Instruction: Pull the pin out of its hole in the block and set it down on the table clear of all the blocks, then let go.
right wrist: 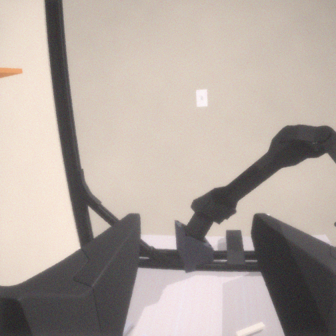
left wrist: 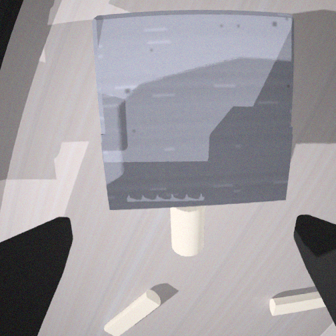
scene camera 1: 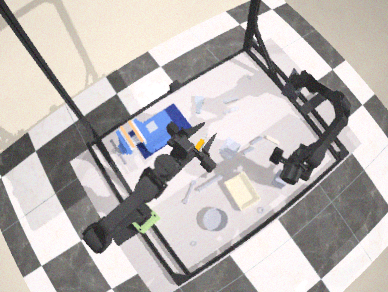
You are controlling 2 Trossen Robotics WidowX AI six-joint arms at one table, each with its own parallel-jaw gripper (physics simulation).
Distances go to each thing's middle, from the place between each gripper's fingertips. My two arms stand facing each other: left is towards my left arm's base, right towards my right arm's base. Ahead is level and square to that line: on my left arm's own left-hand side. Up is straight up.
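Scene:
The cream pin (left wrist: 187, 223) is 25 cm ahead of my right hand, 22 cm to the left of it and 38 cm below it. I see the pale yellow tray (scene camera 1: 240, 187) 3 cm to the left of my right hand, 18 cm ahead of it and 41 cm below it.
The pale yellow tray is 190 mm to the right of my left hand, 60 mm behind it and 50 mm below it. My left hand is 10 mm to the left of the cream pin and 20 mm above it. By its middle, the cream pin is nearer to my left hand than to my right hand. By its middle, the pale yellow tray is nearer to my left hand than to my right hand.

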